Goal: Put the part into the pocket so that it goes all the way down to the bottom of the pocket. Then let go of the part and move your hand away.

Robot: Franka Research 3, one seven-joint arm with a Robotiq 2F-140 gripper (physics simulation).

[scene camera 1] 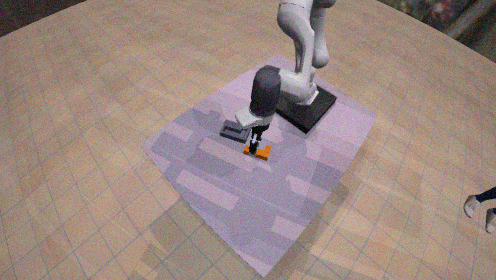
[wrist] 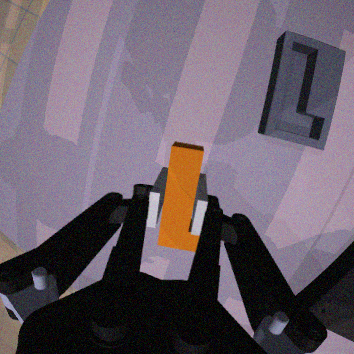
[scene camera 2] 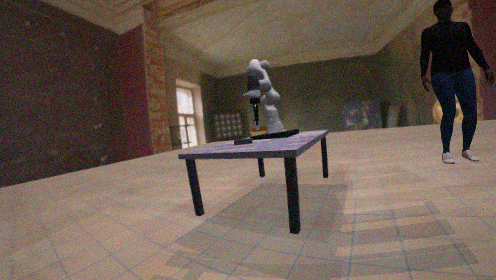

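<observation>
The orange L-shaped part (scene camera 1: 262, 153) (scene camera 2: 259, 129) (wrist: 184, 187) is held between the fingertips, its long bar running lengthwise between the pads in the wrist view. My gripper (scene camera 1: 254, 146) (scene camera 2: 257, 125) (wrist: 181, 183) is shut on it and holds it above the table. The dark grey block with the L-shaped pocket (scene camera 1: 228, 135) (scene camera 2: 243, 141) (wrist: 325, 90) lies on the table, apart from the part, at the upper right of the wrist view. The pocket's recess shows in the wrist view. Part of the short leg of the part is hidden by the right finger there.
The purple patterned table (scene camera 1: 210, 192) (scene camera 2: 265, 149) carries the block and the arm. The arm's black base plate (scene camera 1: 306, 120) lies behind and to the right of the gripper in scene camera 1. A person (scene camera 2: 450, 55) stands on the floor away from the table.
</observation>
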